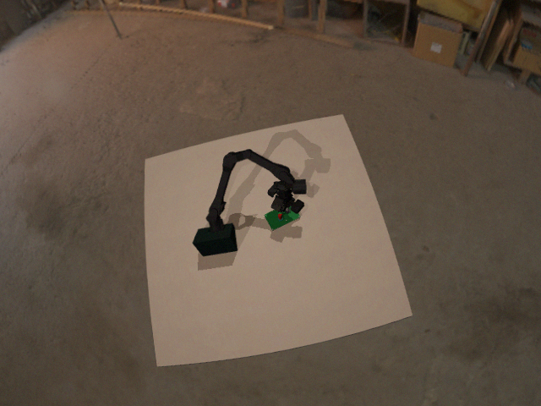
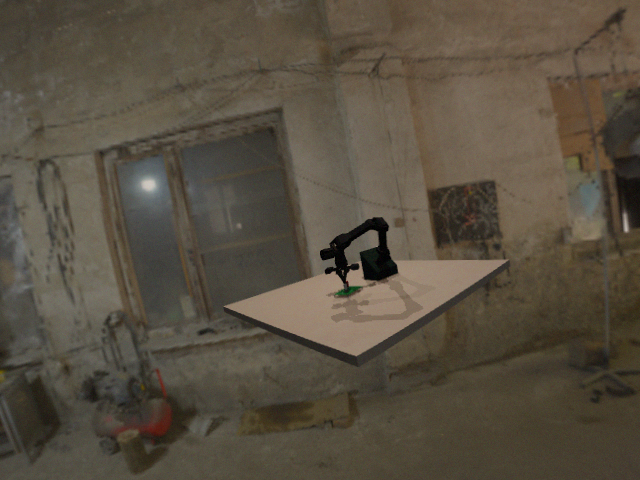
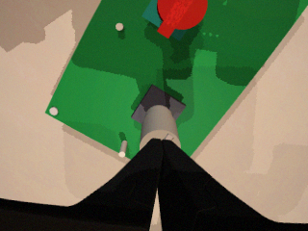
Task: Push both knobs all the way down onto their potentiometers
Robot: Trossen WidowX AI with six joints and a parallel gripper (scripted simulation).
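Right now my gripper tip is 10 mm above the grey knob. From my gripper tip the other things lie so: red knob: 50 mm behind, 30 mm to the right, 20 mm below.
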